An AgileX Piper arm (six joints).
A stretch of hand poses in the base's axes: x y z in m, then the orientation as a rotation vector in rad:
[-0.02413, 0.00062, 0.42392, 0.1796, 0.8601, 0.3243]
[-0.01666, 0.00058, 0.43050, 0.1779, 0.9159, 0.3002]
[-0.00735, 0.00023, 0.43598, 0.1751, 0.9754, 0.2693]
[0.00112, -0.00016, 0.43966, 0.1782, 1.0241, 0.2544]
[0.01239, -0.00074, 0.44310, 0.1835, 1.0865, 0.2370]
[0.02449, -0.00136, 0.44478, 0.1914, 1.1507, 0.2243]
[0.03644, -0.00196, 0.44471, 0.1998, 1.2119, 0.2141]
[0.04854, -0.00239, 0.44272, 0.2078, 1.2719, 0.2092]
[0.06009, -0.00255, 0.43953, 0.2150, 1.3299, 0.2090]
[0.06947, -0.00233, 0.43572, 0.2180, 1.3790, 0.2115]
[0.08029, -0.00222, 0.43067, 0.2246, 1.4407, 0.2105]
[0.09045, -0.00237, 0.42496, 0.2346, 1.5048, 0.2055]
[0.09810, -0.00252, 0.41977, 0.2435, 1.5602, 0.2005]
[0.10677, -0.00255, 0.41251, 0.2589, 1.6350, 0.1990]
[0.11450, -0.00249, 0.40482, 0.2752, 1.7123, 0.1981]
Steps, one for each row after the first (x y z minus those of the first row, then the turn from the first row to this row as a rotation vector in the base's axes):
[0.00747, -0.00004, 0.00658, -0.0182, 0.0553, -0.0132]
[0.01678, -0.00039, 0.01206, -0.0404, 0.1145, -0.0311]
[0.02525, -0.00078, 0.01574, -0.0495, 0.1635, -0.0385]
[0.03652, -0.00136, 0.01918, -0.0591, 0.2265, -0.0468]
[0.04862, -0.00198, 0.02086, -0.0646, 0.2915, -0.0516]
[0.06057, -0.00258, 0.02079, -0.0682, 0.3535, -0.0545]
[0.07267, -0.00301, 0.01880, -0.0698, 0.4140, -0.0527]
[0.08422, -0.00317, 0.01561, -0.0698, 0.4720, -0.0468]
[0.09360, -0.00295, 0.01180, -0.0713, 0.5205, -0.0382]
[0.10442, -0.00284, 0.00675, -0.0723, 0.5821, -0.0319]
[0.11458, -0.00299, 0.00104, -0.0721, 0.6469, -0.0296]
[0.12223, -0.00314, -0.00415, -0.0718, 0.7030, -0.0280]
[0.13090, -0.00317, -0.01141, -0.0665, 0.7789, -0.0226]
[0.13863, -0.00311, -0.01910, -0.0604, 0.8573, -0.0163]

